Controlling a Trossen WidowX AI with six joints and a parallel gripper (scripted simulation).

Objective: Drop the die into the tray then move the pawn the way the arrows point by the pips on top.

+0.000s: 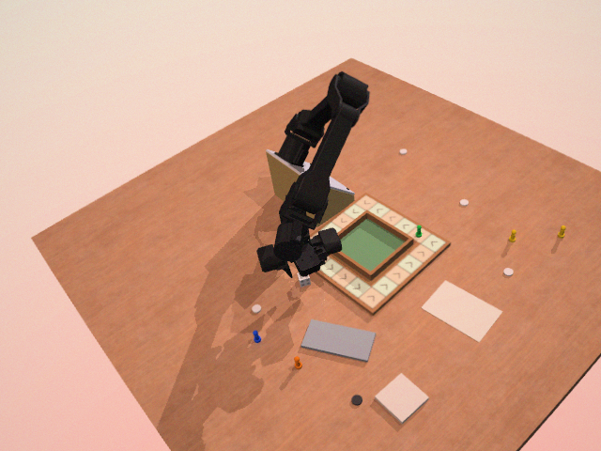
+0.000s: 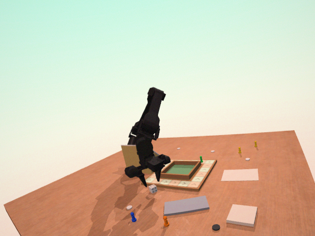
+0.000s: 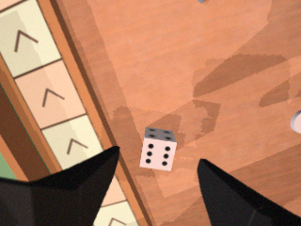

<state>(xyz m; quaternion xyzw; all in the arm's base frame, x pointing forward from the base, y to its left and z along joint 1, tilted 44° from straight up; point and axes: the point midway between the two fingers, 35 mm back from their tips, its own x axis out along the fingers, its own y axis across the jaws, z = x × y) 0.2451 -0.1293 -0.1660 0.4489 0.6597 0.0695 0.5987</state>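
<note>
Right now the white die is 20 mm below my gripper tip. The rest, counted from my gripper tip: blue pawn 190 mm to the right, 30 mm ahead, 20 mm below; then green dice tray 180 mm to the left, 50 mm ahead, 30 mm below; then grey slab 170 mm ahead, 70 mm to the right, 30 mm below.
</note>
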